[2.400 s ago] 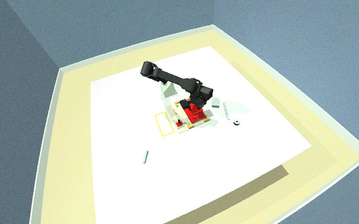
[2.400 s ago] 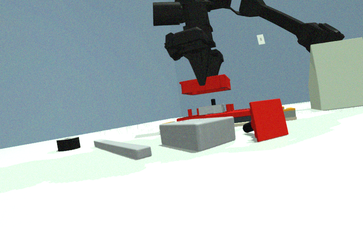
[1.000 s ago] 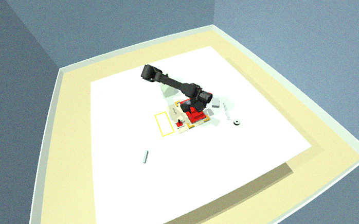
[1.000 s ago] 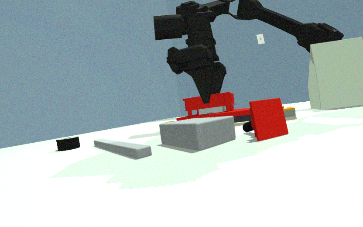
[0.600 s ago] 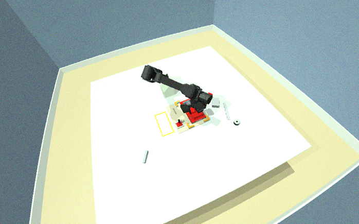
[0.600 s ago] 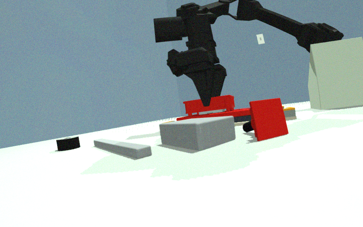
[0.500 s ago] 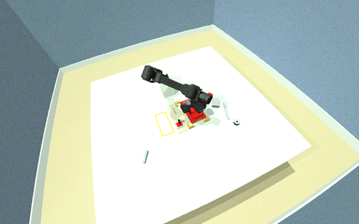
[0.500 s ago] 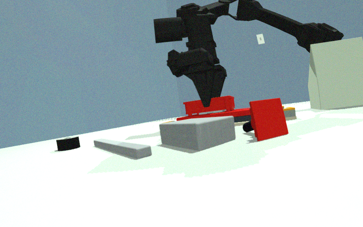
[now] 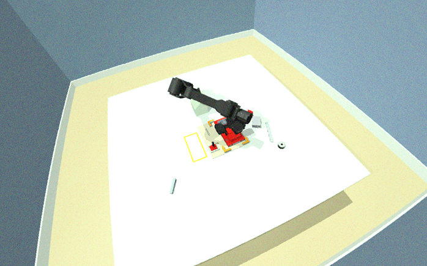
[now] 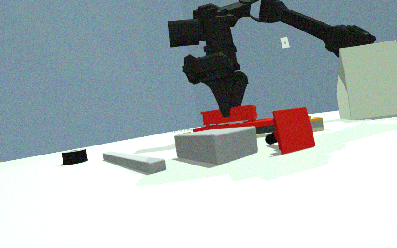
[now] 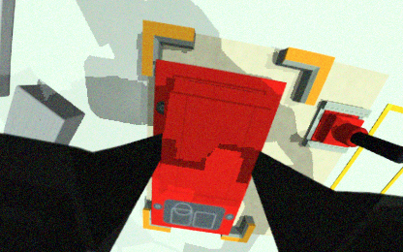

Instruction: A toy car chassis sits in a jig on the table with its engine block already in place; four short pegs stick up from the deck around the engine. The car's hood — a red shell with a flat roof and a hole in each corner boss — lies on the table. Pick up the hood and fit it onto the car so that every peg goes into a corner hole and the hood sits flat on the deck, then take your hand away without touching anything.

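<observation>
The red hood is 1 cm above my gripper tip. Also, from my gripper tip: black wheel (16 cm ahead, 24 cm to the left, 3 cm below); then grey engine block (1 cm below); then grey bar (5 cm ahead, 22 cm to the left, 3 cm below).
</observation>
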